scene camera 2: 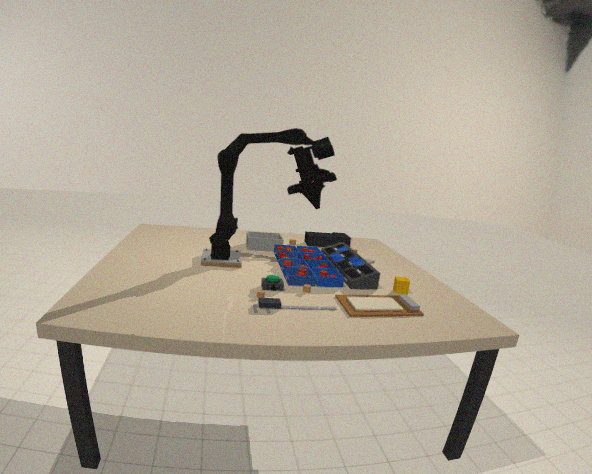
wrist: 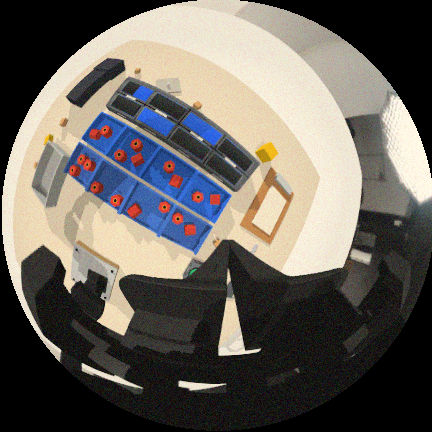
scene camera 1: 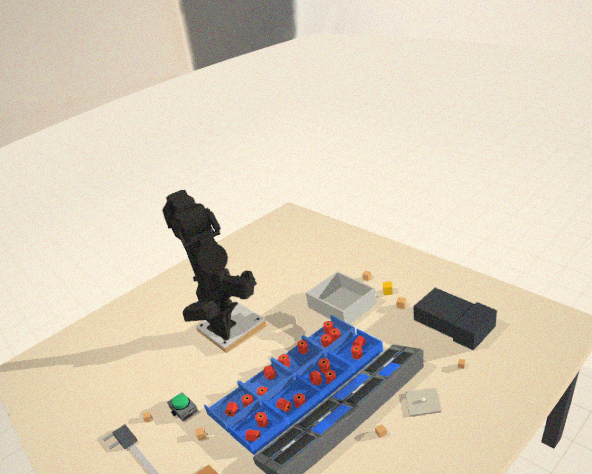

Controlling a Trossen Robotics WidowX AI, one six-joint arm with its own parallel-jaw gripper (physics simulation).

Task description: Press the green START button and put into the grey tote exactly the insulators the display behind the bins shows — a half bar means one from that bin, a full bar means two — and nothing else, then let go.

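Frame: origin at the arm's base, x ahead, y left, z up, level; metres.
Where they show: gripper, fingertip midpoint: point(scene camera 2: 317, 208) point(wrist: 226, 244) point(scene camera 1: 226, 339); arm's base at its link origin: point(scene camera 2: 219, 257) point(wrist: 96, 280).
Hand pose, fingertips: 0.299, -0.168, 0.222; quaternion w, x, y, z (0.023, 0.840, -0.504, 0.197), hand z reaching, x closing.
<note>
Each offset is from my fingertips to the top centre of the thing, as dx, dy, dz.
My gripper point(scene camera 2: 315, 203) point(wrist: 226, 244) is shut and empty, hanging high above the table. The green START button @(-0.150, -0.095, -0.203) point(scene camera 1: 180, 401) point(scene camera 2: 273, 278) stands on its grey base left of the bins. In the wrist view the button point(wrist: 195, 268) is mostly hidden behind my fingers. Two rows of blue bins point(scene camera 1: 219, 414) point(scene camera 2: 336, 282) point(wrist: 109, 177) hold red insulators point(scene camera 1: 303, 346) point(scene camera 2: 303, 272) point(wrist: 169, 165). The dark grey display point(scene camera 1: 341, 425) point(scene camera 2: 367, 281) point(wrist: 243, 183) behind them shows several blue bars. The grey tote @(-0.085, +0.444, -0.190) point(scene camera 1: 360, 308) point(scene camera 2: 263, 241) point(wrist: 40, 179) is empty at the far end of the bins.
A black box @(+0.232, +0.532, -0.188) point(scene camera 1: 454, 317) point(scene camera 2: 327, 237) point(wrist: 95, 80) lies beyond the display. A yellow cube @(+0.287, -0.131, -0.198) point(scene camera 1: 387, 288) point(scene camera 2: 401, 285) point(wrist: 266, 152), a wooden frame @(+0.145, -0.257, -0.226) point(scene camera 2: 379, 312) point(wrist: 252, 227), a grey plate @(+0.310, +0.255, -0.238) point(scene camera 1: 421, 402), a handled tool @(-0.117, -0.274, -0.225) point(scene camera 1: 125, 436) point(scene camera 2: 269, 303) and small brown cubes lie scattered around.
</note>
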